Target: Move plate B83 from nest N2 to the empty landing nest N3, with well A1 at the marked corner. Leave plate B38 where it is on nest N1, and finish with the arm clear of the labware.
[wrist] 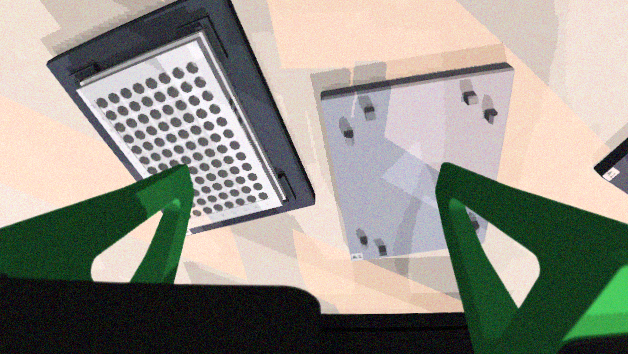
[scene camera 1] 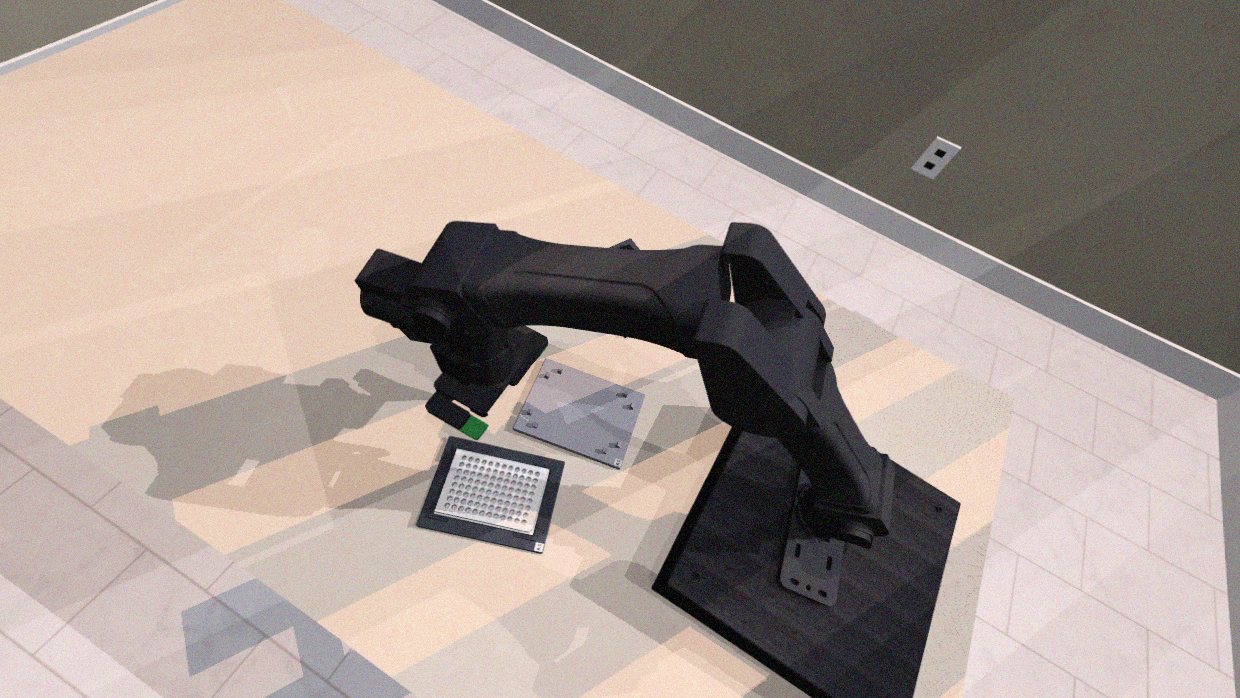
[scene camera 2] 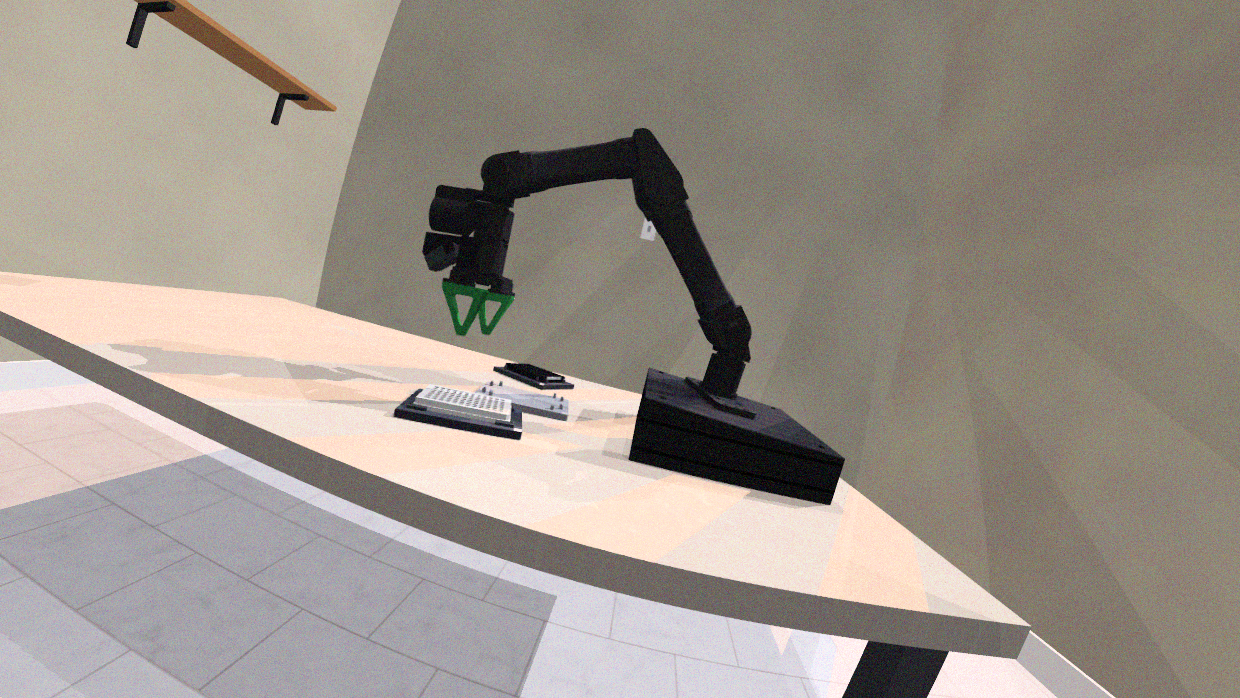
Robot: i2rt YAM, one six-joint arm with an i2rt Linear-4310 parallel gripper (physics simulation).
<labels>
my gripper: wrist 314,177; scene camera 1; scene camera 2
white plate with round holes: wrist; scene camera 1; scene camera 2 439,399
same spot on white plate with round holes: [scene camera 1: 482,489] = [wrist: 179,119]
same spot on my gripper: [scene camera 2: 465,285] = [scene camera 1: 453,426]
</labels>
